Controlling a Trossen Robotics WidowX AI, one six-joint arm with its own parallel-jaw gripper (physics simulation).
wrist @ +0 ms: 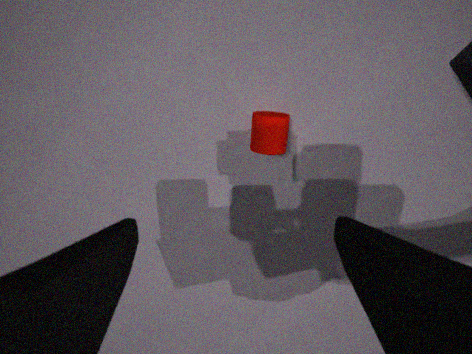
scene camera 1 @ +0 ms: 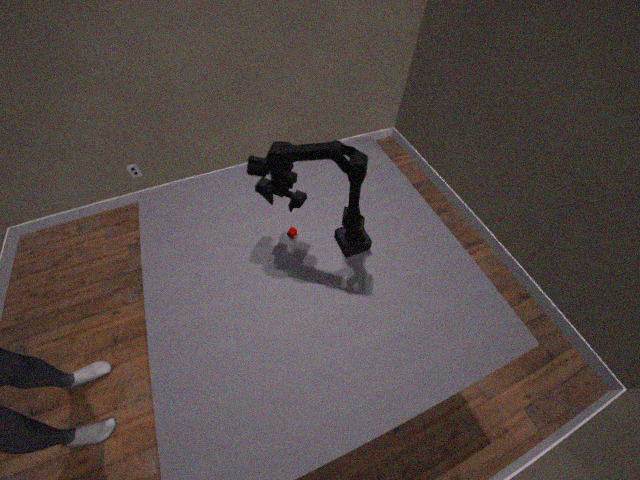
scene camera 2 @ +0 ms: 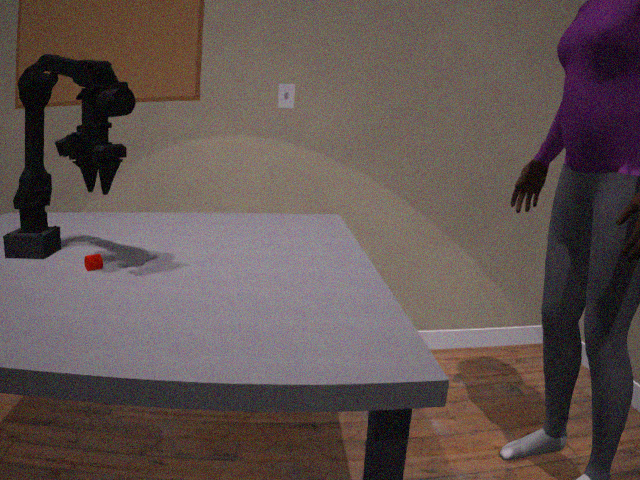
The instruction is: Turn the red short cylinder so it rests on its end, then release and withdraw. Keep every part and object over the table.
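Scene camera 2 shows my gripper [scene camera 2: 97,193]. A red short cylinder [wrist: 269,132] is visible from the wrist; my gripper is visible there too, in the wrist view [wrist: 237,228]. The gripper appears likewise in scene camera 1 [scene camera 1: 281,207].
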